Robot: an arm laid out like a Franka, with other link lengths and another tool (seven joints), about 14 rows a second.
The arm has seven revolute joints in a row. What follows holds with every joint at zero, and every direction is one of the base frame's.
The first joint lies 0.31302 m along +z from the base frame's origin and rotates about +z.
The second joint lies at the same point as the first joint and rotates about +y.
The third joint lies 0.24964 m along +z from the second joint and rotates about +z.
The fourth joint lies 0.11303 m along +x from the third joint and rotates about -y.
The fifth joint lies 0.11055 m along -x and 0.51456 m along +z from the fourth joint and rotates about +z.
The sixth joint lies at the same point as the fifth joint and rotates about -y.
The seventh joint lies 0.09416 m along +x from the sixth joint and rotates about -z.
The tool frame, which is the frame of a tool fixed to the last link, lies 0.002 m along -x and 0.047 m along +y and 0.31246 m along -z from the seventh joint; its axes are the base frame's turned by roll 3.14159, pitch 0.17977 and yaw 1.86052 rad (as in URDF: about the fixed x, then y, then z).
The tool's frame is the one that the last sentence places.
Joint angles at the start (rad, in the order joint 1, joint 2, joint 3, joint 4, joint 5, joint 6, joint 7):
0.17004 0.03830 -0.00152 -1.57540 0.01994 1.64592 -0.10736
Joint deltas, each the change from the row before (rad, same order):
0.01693 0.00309 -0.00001 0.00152 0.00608 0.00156 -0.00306
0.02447 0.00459 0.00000 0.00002 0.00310 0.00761 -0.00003
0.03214 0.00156 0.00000 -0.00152 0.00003 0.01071 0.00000
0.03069 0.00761 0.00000 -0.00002 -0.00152 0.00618 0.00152
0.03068 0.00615 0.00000 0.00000 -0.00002 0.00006 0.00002
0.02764 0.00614 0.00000 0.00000 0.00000 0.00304 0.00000
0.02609 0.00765 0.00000 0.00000 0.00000 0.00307 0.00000
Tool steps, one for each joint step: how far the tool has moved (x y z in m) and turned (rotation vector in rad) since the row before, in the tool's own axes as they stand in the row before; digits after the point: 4 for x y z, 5 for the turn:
0.0133 0.0052 -0.0012 -0.00564 0.00624 -0.01876
0.0174 0.0081 -0.0001 -0.00795 0.00267 -0.02305
0.0216 0.0100 -0.0021 -0.01228 -0.00144 -0.03030
0.0213 0.0085 0.0020 -0.00300 0.00067 -0.02900
0.0224 0.0068 0.0011 0.00041 0.00373 -0.03103
0.0199 0.0070 0.0013 -0.00176 0.00233 -0.02758
0.0190 0.0067 0.0026 -0.00011 0.00274 -0.02626

